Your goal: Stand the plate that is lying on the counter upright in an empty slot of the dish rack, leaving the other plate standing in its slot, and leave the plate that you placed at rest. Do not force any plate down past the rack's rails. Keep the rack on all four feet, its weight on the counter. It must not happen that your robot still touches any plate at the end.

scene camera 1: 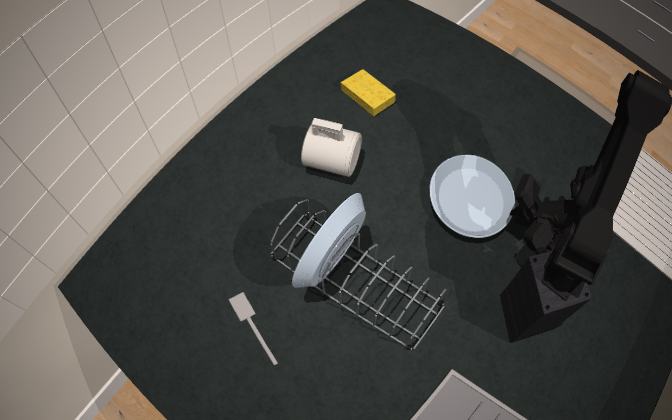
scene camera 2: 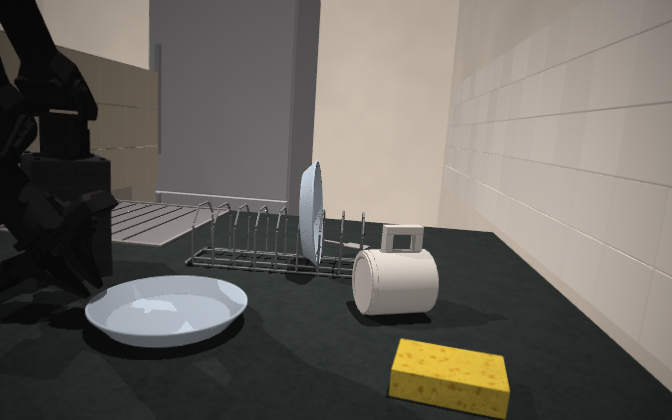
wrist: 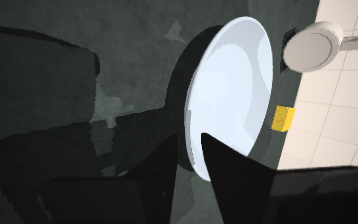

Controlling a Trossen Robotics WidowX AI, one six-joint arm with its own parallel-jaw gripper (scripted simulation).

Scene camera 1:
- my gripper: 512, 216
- pale blue plate: 472, 196
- pale blue plate: 347, 219
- white mug: 322, 150
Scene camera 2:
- my gripper: 94, 292
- pale blue plate: 160, 310
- pale blue plate: 311, 196
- white mug: 388, 281
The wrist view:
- my gripper: 189, 138
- pale blue plate: 228, 95
